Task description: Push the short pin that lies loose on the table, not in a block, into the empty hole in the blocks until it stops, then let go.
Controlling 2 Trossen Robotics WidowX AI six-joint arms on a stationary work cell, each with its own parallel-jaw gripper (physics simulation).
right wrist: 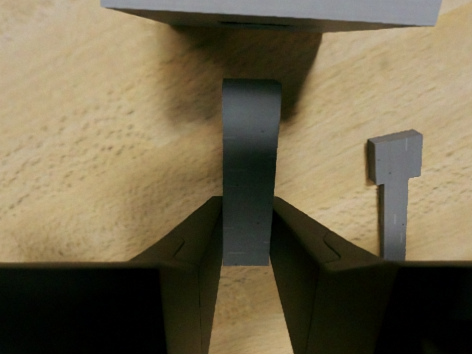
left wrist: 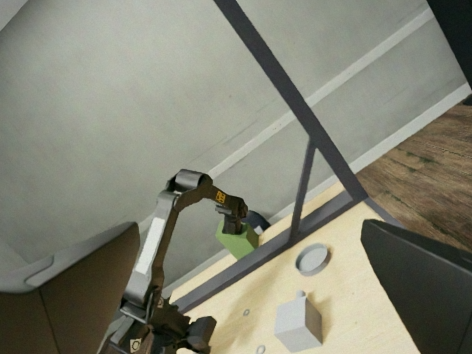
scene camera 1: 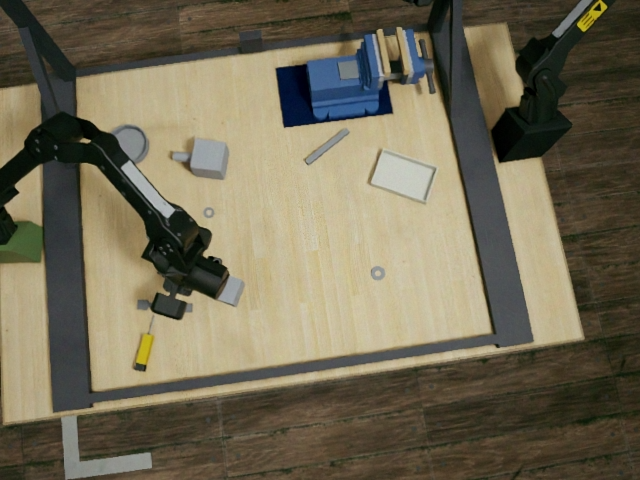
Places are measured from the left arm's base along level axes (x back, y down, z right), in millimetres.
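Where they show: left gripper, fingertip midpoint: (left wrist: pixel 250 231); right gripper, fingertip midpoint: (right wrist: pixel 244 207) (left wrist: pixel 206 353); left arm's base, origin of the base link: (scene camera 1: pixel 537 116); right arm's base, origin of the base link: (left wrist: pixel 232 229).
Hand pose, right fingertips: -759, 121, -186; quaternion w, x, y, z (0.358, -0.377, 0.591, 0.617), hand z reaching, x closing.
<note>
Each offset is from my right fingertips to the top centre of the thing, as dx, dy, dz. "*": to the spot under its first point.
A grey block @(+77, -43, -41) (scene camera 1: pixel 231 290) (right wrist: pixel 280 9) stands beyond my right wrist; a dark opening shows in its near face in the right wrist view. My right gripper (right wrist: pixel 244 207) is shut on a short grey pin @(+14, -16, -7) (right wrist: pixel 252 125) with a rounded far end. The pin points at the block, with a gap between them in that view. In scene camera 1 the arm hides the pin and fingertips. Another grey block @(+79, -43, +247) (scene camera 1: pixel 209 159) (left wrist: pixel 297 325) has a pin @(+36, -24, +260) (scene camera 1: pixel 180 156) (left wrist: pixel 301 294) sticking out of one side. My left gripper is open and empty, high over the table.
A grey T-shaped piece @(-62, +9, -49) (scene camera 1: pixel 143 304) (right wrist: pixel 395 160) lies beside the right gripper, near a yellow screwdriver @(-105, -1, -120) (scene camera 1: pixel 144 349). A round dish @(-102, -2, +321) (scene camera 1: pixel 145 147) (left wrist: pixel 299 265), washers @(+56, +14, +138) (scene camera 1: pixel 212 212) @(+393, +14, -56) (scene camera 1: pixel 372 272), a grey bar @(+336, +5, +242) (scene camera 1: pixel 327 146), a tray @(* +432, -5, +171) (scene camera 1: pixel 375 167) and a blue vise (scene camera 1: pixel 336 87) also stand around.
</note>
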